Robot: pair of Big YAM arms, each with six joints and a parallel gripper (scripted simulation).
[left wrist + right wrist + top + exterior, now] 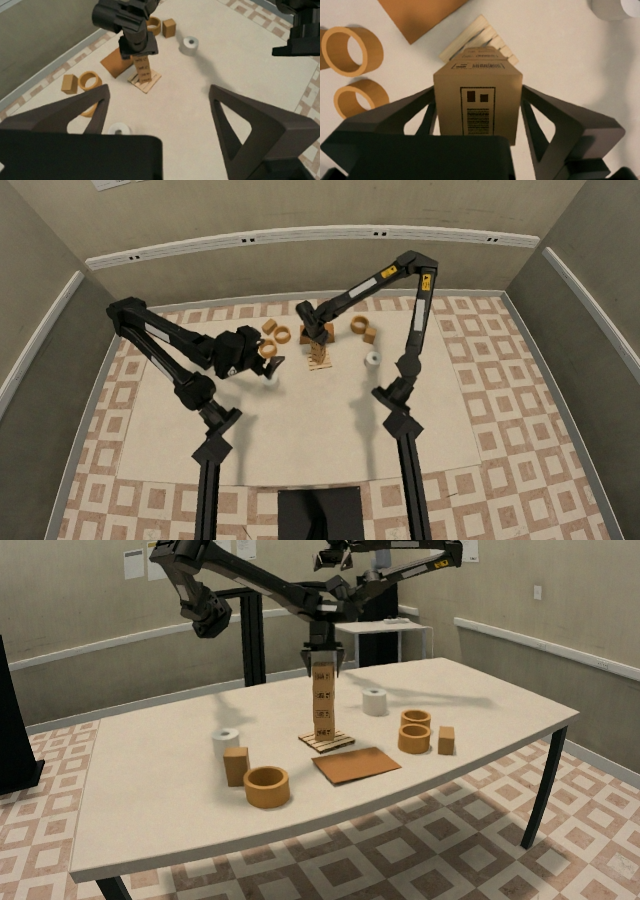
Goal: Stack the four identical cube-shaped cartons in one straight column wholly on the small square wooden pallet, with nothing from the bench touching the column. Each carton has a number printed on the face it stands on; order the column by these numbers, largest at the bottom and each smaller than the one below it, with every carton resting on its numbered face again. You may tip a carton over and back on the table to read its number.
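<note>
Right now my right hand is right at the carton. Also, from my right hand: plain box: 9 cm ahead, 30 cm to the right, 15 cm below.
</note>
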